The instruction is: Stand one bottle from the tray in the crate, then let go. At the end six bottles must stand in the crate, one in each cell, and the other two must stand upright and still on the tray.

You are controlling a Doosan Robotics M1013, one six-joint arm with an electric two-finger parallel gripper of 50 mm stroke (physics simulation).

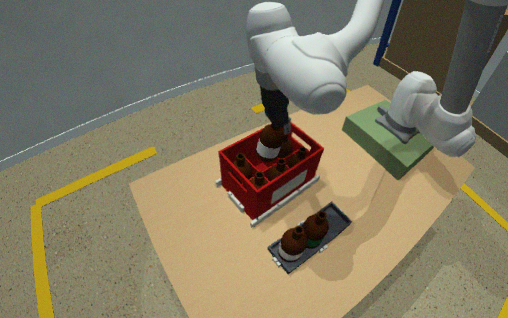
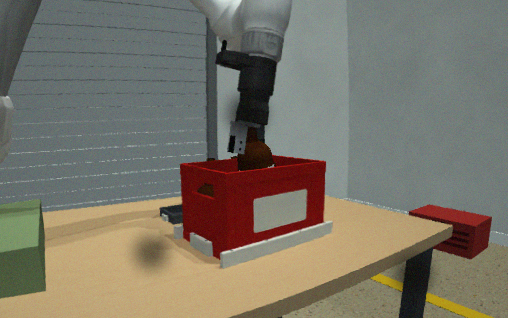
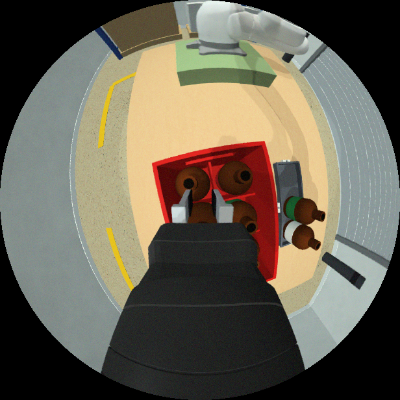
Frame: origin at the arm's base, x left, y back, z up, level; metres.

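Where they show: gripper, between the fingertips: [image 1: 284,129] [image 2: 235,153]; arm's base, origin of its link: [image 1: 398,126].
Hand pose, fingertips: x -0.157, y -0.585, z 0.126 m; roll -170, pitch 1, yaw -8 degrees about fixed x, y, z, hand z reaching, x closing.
Things, the pixels of their top centre, and the offset from my fingertips. Level surfaces: height alone.
- brown white-labelled bottle, centre of its top: [image 2: 255,124] [image 1: 273,118] dy -0.045, dx -0.007, dz +0.058 m
- red crate, centre of its top: [image 2: 253,162] [image 1: 273,149] dy -0.067, dx +0.031, dz -0.027 m
- dark tray, centre of its top: [image 2: 209,204] [image 1: 312,234] dy -0.081, dx +0.280, dz -0.177 m
- green-labelled bottle, centre of its top: [image 1: 322,215] dy -0.090, dx +0.282, dz -0.043 m
- wooden table, height of its surface: dz -0.202 m
My gripper [image 1: 281,125] [image 2: 250,137] [image 3: 201,197] is shut on the neck of a brown white-labelled bottle [image 1: 270,140] [image 2: 256,156] [image 3: 202,212]. That bottle is partly lowered into the red crate [image 1: 249,199] [image 2: 240,207] [image 3: 271,200], over the middle cell of the row away from the tray; its base is hidden. Several other brown bottles stand in the crate, around the held one. On the dark tray [image 1: 341,214] [image 2: 173,214] [image 3: 287,176], a white-labelled bottle [image 1: 293,243] [image 3: 301,236] and a green-labelled bottle [image 1: 316,227] [image 3: 304,210] stand upright side by side.
White strips [image 1: 285,201] [image 2: 280,244] lie along the crate's base. A green block [image 1: 382,137] [image 2: 22,250] [image 3: 225,76] carries the arm's base at one end of the wooden table [image 1: 200,240] [image 2: 125,280] [image 3: 175,115]. A red box [image 2: 462,225] shows beyond the table edge.
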